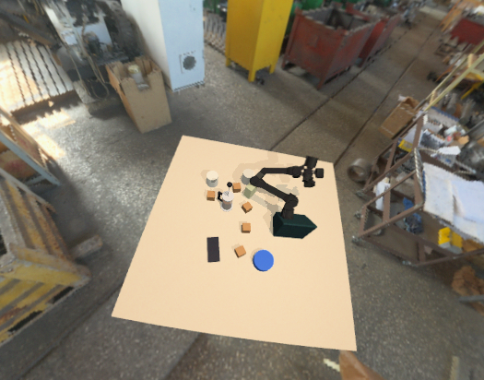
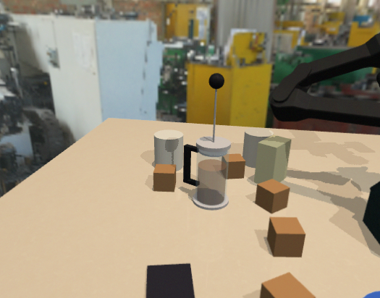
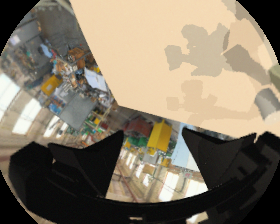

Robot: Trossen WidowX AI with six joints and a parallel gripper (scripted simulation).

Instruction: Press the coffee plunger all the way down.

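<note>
My gripper tip is now 53 cm short of the glass coffee press, 16 cm to the right of it and 9 cm above it. Also, from my gripper tip: pale green block (36 cm ahead, 17 cm below, 6 cm to the left); blue disc (53 cm to the left, 29 cm ahead, 20 cm below); dark flat slab (59 cm ahead, 46 cm to the left, 22 cm below).
</note>
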